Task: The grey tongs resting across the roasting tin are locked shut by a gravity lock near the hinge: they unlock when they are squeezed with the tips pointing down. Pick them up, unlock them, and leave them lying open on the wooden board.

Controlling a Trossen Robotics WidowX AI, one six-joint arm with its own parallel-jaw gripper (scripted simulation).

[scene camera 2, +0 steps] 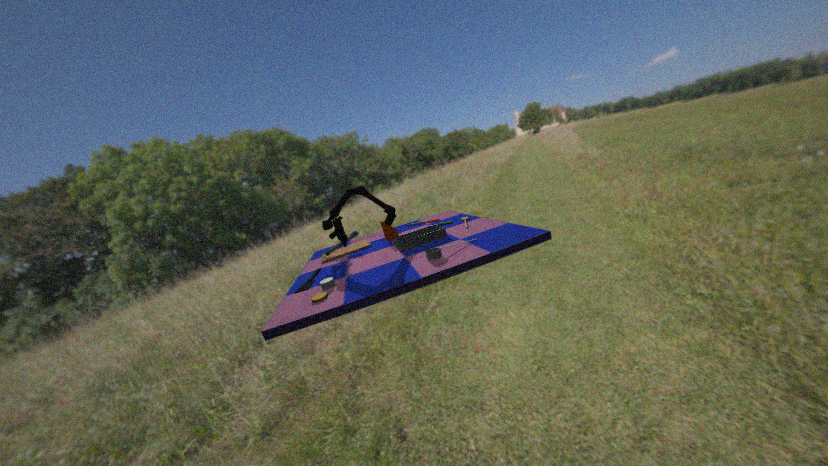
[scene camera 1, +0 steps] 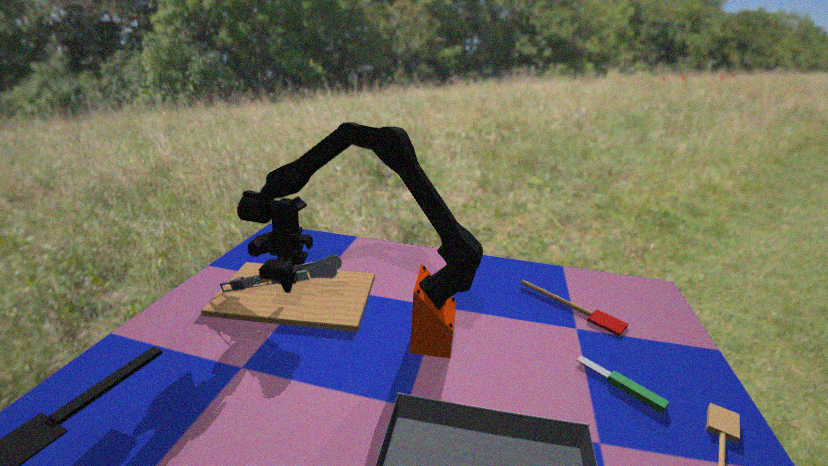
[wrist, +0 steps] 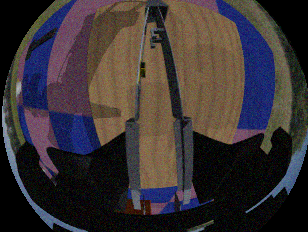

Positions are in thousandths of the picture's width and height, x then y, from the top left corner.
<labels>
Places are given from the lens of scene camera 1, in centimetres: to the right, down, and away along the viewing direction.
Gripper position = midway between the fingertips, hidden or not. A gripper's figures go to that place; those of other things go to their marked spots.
my gripper (scene camera 1: 352, 617): -29, 13, 96
green-handled knife (scene camera 1: 761, 832): 41, 29, 74
</labels>
